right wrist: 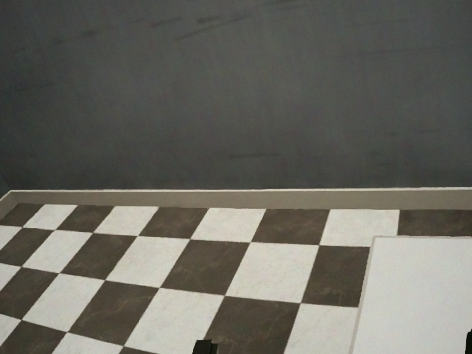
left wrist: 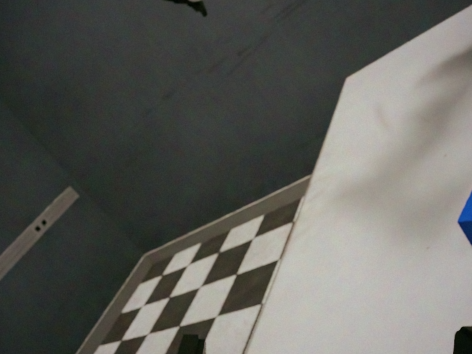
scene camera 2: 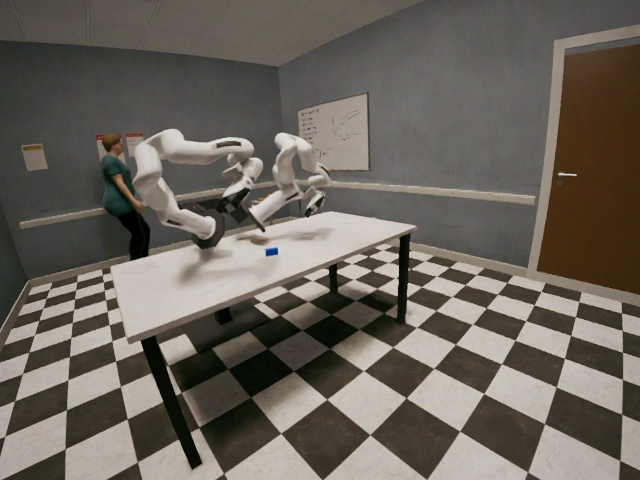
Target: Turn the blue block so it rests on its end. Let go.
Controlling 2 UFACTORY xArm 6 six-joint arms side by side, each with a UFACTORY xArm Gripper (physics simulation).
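Observation:
The blue block (scene camera 2: 271, 251) lies on its long side on the white table (scene camera 2: 170, 279), near the middle of the front part. Part of the block (left wrist: 467, 220) shows at the right edge of the left wrist view. My left gripper (scene camera 2: 313, 207) (left wrist: 327, 345) is open, with its fingertips wide apart at the bottom of its wrist view; it is above the table's far side, apart from the block. My right gripper (scene camera 2: 231, 203) (right wrist: 337, 345) is also open and raised, behind and left of the block in the scene view. The block does not show in the right wrist view.
The right arm's dark round base (scene camera 2: 210, 229) stands at the table's back left. The left arm's base plate (scene camera 2: 253, 221) is farther along the back edge. A person in a teal shirt (scene camera 2: 117, 183) stands behind the table at the left.

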